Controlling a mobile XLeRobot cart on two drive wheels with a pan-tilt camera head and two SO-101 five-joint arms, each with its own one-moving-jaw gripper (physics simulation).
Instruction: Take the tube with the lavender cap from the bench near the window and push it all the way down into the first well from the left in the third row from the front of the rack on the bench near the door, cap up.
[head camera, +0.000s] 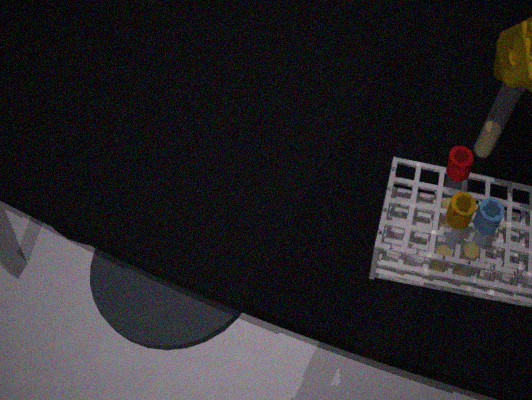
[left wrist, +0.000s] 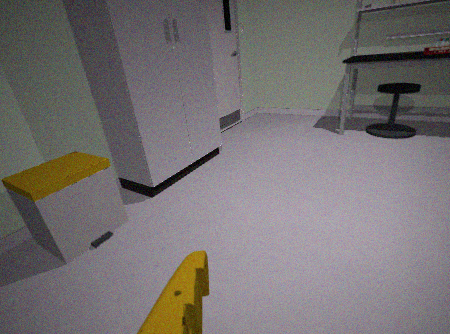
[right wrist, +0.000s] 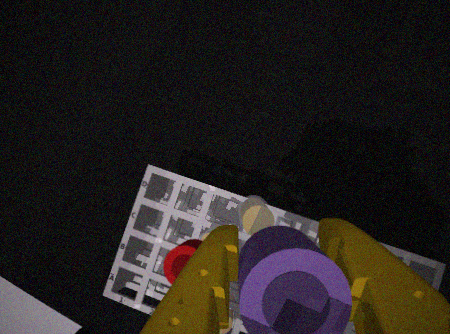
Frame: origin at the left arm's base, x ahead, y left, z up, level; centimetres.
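Where they show: left end effector, tool point: (left wrist: 207, 266); right end effector, tool point: (head camera: 502, 72) (right wrist: 238, 245).
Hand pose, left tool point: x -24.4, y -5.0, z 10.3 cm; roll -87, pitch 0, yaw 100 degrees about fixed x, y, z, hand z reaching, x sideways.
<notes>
After its pixels a point has its place.
My right gripper (head camera: 515, 75) (right wrist: 279, 225) is shut on the lavender-capped tube (head camera: 492, 127) {z 12.0, x 28.6, y -29.5 cm} (right wrist: 295, 260) {z 18.6, x 29.2, y -30.3 cm}. In the head view the tube hangs tilted, cap end hidden by the gripper, its rounded lower end just past the back edge of the rack and drawn apart from it. The light rack (head camera: 376, 250) {z 3.8, x 23.8, y -20.4 cm} (right wrist: 111, 295) {z 4.4, x 23.9, y -20.8 cm} stands on the black bench top (head camera: 225, 150) {z -1.3, x 39.3, y -7.3 cm} (right wrist: 200, 75) {z -1.3, x 40.9, y -25.4 cm}. Its leftmost well in the third row from the front, row C (head camera: 401, 192) {z 0.0, x 31.6, y -24.0 cm} (right wrist: 148, 219) {z 1.6, x 28.6, y -22.2 cm}, holds no tube. My left gripper (left wrist: 195, 285) is fully open, one jaw showing.
Tubes with a red cap (head camera: 459, 164) {z 10.5, x 26.5, y -26.5 cm} (right wrist: 180, 262) {z 10.6, x 27.4, y -26.6 cm}, an orange cap (head camera: 460, 211) {z 10.6, x 22.5, y -25.6 cm} and a blue cap (head camera: 488, 216) {z 10.6, x 21.9, y -27.6 cm} stand in the rack. A round stool seat (head camera: 160, 310) {z -74.5, x 52.9, y 22.3 cm} lies below the bench edge. The left wrist view shows a bin (left wrist: 85, 210) {z -54.7, x -118.1, y -99.1 cm}, cabinet (left wrist: 160, 110) {z -16.1, x -182.1, y -70.6 cm} and stool (left wrist: 398, 88) {z -29.4, x -271.3, y 130.2 cm}.
</notes>
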